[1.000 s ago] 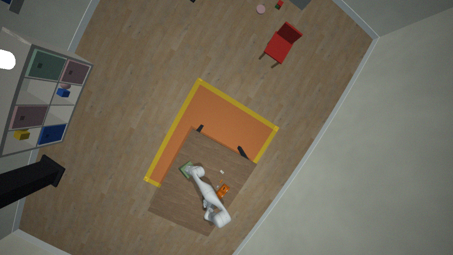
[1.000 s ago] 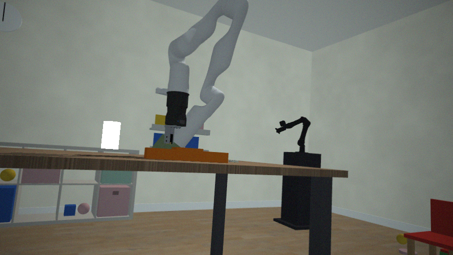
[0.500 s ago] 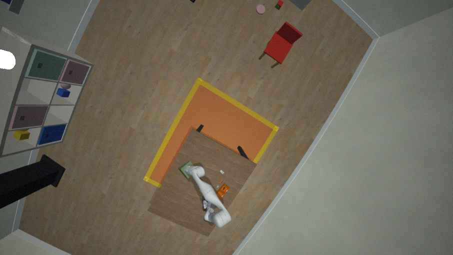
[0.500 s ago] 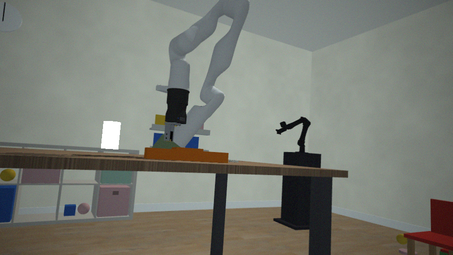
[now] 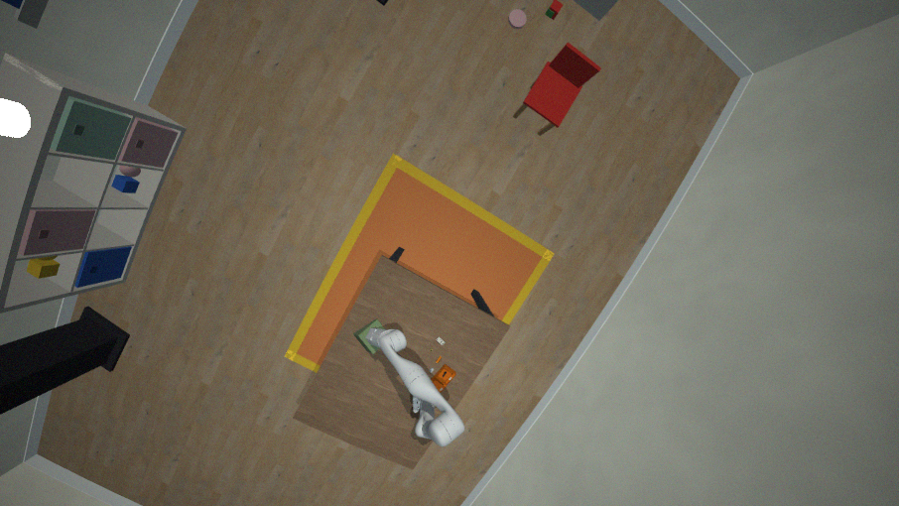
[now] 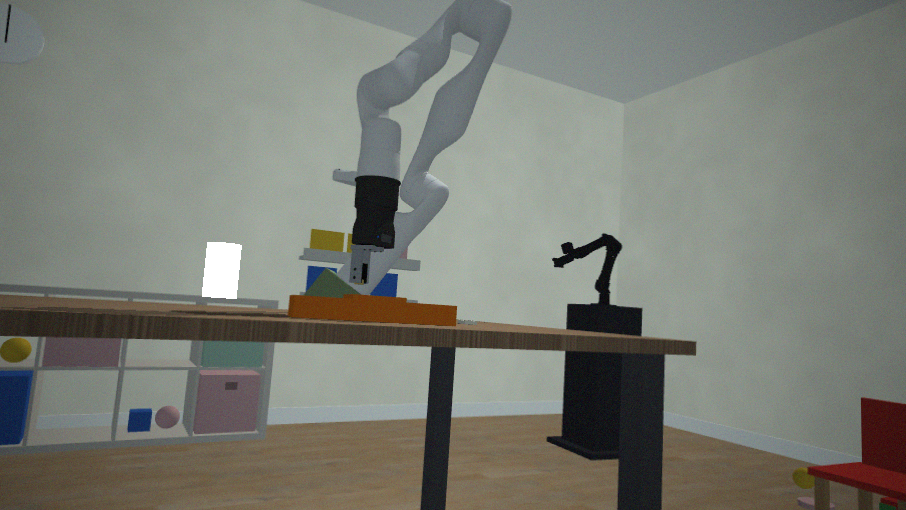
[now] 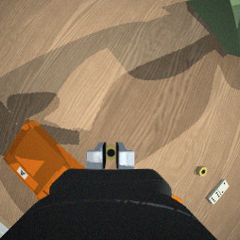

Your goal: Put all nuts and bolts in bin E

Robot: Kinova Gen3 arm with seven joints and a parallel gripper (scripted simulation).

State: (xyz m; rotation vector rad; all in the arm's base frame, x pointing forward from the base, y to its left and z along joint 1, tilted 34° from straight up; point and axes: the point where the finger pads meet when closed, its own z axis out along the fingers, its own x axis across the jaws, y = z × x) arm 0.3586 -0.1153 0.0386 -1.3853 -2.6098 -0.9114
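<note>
The dark bolt lies 100 mm ahead of my hand, 80 mm to the left of it and 70 mm below it. From my hand the other things lie so: orange marker: 140 mm to the left, 70 mm below, 10 mm ahead; orange bin: 100 mm ahead, 60 mm below; white sharpener-like piece: 70 mm below, 50 mm to the left, 20 mm ahead.
</note>
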